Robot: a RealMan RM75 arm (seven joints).
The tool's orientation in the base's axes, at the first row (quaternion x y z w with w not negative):
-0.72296 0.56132 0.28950 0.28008
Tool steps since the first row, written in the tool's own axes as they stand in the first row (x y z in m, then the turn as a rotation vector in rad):
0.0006 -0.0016 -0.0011 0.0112 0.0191 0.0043
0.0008 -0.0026 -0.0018 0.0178 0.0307 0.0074
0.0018 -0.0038 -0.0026 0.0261 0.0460 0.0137
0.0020 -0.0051 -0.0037 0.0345 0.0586 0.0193
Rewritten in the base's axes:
0.0018 -0.0009 0.0004 -0.0168 -0.0082 -0.0126
0.0029 -0.0013 0.0008 -0.0271 -0.0127 -0.0205
0.0043 -0.0023 0.0007 -0.0409 -0.0167 -0.0321
0.0058 -0.0029 0.0014 -0.0521 -0.0208 -0.0430

